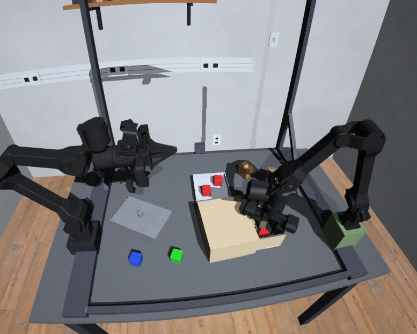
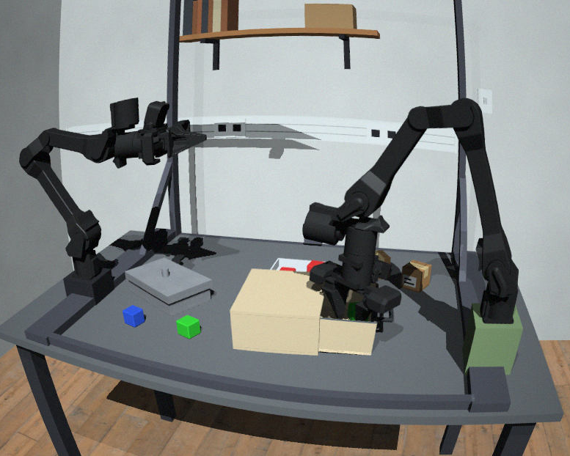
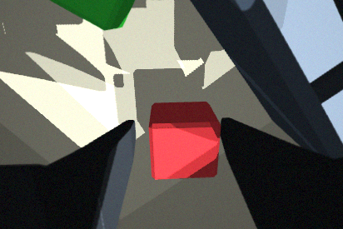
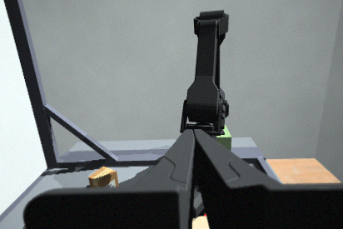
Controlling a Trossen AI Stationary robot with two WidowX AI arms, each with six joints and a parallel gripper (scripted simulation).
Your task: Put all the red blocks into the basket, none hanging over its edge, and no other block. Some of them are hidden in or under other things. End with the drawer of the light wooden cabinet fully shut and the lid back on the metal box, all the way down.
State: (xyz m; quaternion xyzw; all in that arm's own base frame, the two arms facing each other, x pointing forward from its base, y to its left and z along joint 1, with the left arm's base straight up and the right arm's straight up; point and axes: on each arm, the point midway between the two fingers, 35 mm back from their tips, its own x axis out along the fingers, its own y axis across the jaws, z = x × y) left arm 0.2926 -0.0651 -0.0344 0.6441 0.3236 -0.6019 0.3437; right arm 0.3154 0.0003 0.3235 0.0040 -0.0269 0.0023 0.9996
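Now: the drawer 40 mm below my left hand, 30 mm behind it and 20 mm to the right of it. Also, from my left hand: grey lid 440 mm to the right, 50 mm behind, 20 mm below; then white basket 240 mm behind, 180 mm to the right, 60 mm below; then light wooden cabinet 100 mm to the right, 30 mm below, 20 mm behind.
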